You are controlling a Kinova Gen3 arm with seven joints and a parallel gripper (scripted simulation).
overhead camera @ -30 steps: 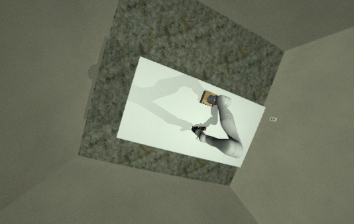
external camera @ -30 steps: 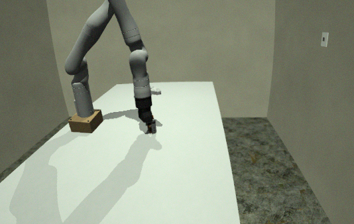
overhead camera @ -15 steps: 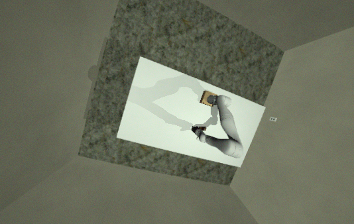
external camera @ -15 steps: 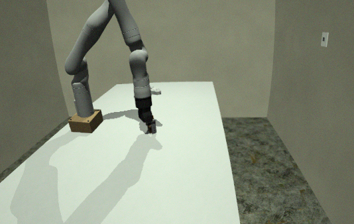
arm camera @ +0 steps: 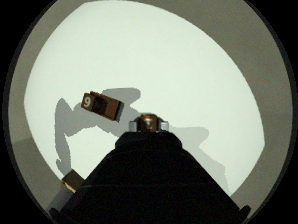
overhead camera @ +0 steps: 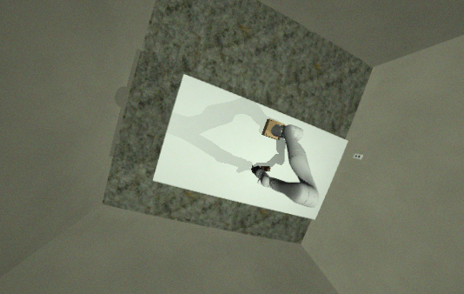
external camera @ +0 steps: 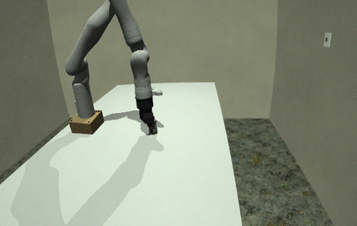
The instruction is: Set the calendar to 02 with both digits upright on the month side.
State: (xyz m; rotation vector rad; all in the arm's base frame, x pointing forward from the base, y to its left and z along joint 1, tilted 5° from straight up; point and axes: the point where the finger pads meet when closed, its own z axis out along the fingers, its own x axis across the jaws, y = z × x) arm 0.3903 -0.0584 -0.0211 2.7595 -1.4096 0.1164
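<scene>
Right now the brown calendar cube is 1 cm below my hand. Round my hand: brown tray (3 cm behind, 10 cm to the left, 2 cm below).
</scene>
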